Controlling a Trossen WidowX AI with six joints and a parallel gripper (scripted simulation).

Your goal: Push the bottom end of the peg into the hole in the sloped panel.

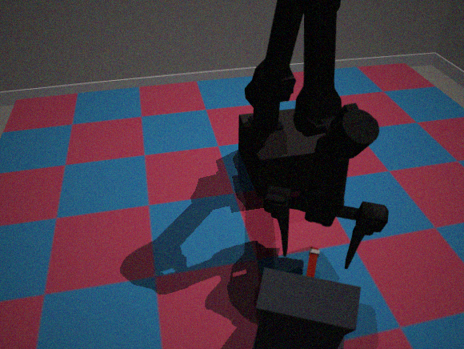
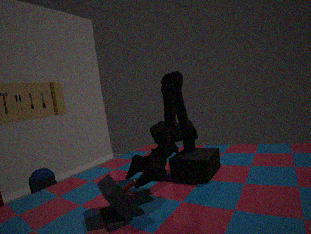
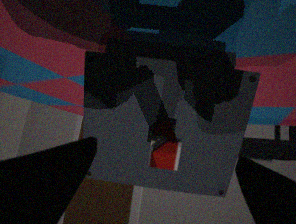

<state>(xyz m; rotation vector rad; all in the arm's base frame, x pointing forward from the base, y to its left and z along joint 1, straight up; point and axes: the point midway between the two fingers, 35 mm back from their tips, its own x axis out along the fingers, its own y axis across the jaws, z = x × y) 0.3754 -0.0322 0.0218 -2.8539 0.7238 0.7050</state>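
My gripper tip is now 1 cm above the peg. Also, from my gripper tip: dark stand (10 cm below, 7 cm ahead, 4 cm to the right); then sloped panel (5 cm ahead, 3 cm to the right, 3 cm below).
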